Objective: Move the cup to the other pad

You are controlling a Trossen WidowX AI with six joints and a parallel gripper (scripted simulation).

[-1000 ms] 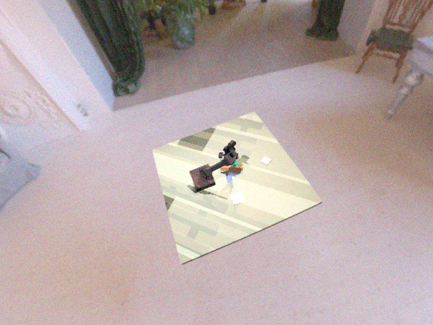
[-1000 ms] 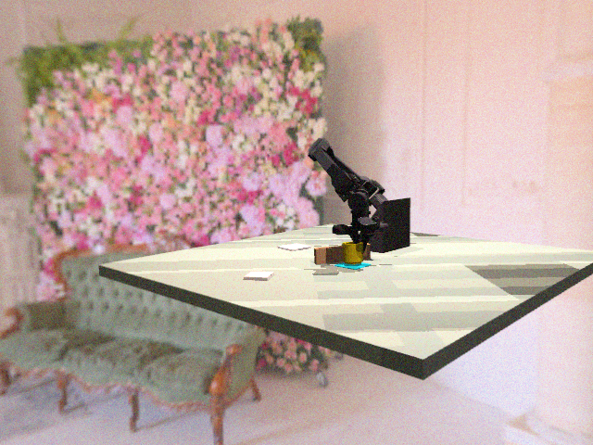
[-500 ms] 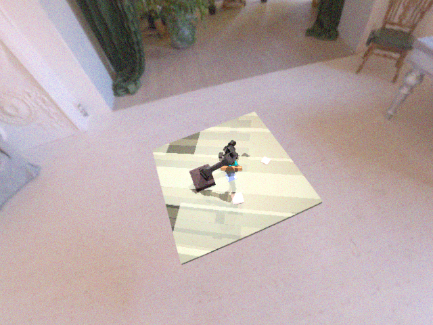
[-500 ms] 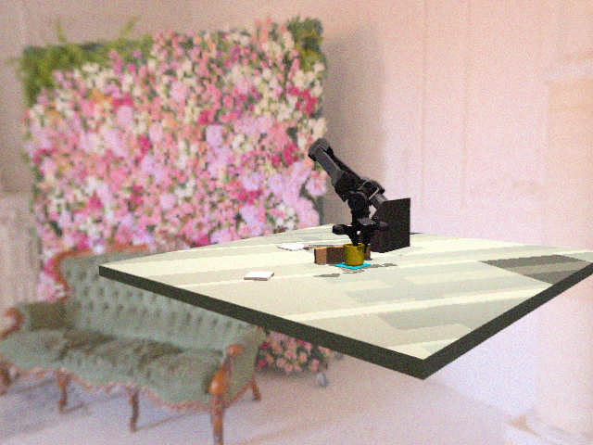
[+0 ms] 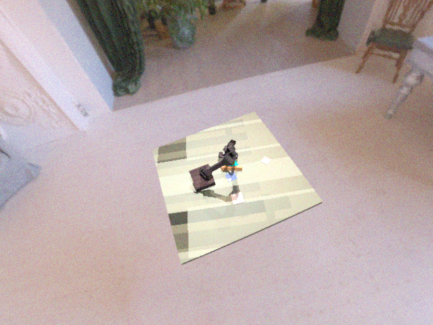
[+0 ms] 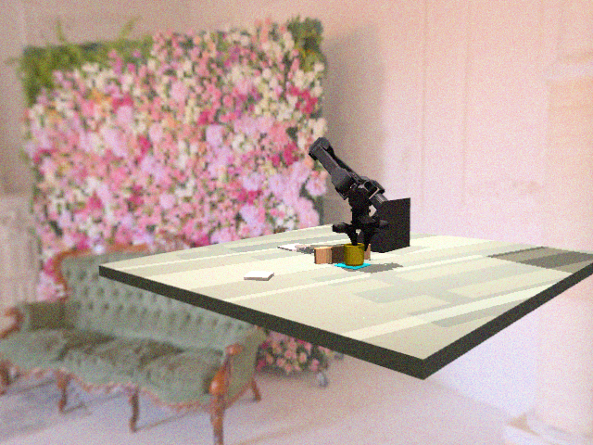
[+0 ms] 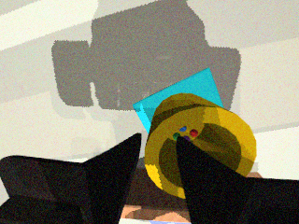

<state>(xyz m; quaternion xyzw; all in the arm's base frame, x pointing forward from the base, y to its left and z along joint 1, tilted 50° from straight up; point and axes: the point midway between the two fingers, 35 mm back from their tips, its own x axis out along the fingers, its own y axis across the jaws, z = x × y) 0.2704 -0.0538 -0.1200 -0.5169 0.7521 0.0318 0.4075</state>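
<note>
The yellow cup lies 20 mm ahead of my gripper tip, 10 mm to the right of it and 10 mm below it. From my gripper tip the other things lie so: wooden block 20 mm behind, 90 mm to the right, 30 mm below; flat white pad 320 mm ahead, 170 mm to the right, 40 mm below.
</note>
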